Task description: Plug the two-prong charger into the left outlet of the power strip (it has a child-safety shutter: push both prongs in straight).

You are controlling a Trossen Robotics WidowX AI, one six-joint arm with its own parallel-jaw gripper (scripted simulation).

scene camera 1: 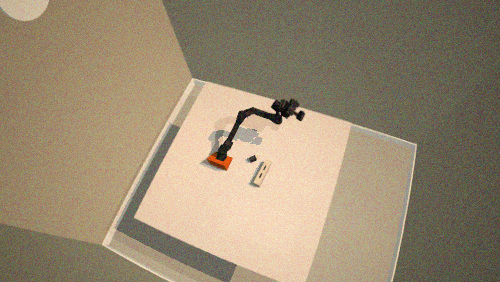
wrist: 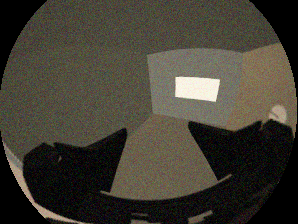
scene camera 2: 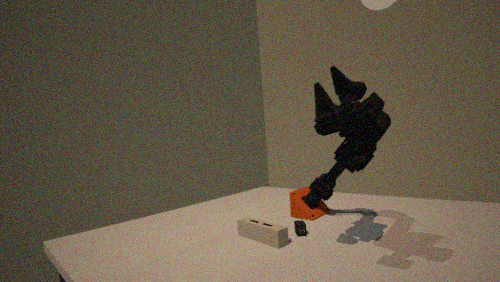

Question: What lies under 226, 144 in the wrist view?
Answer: My gripper.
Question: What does my gripper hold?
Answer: Nothing.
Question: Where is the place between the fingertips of my gripper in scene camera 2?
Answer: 324, 74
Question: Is my gripper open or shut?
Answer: Open.
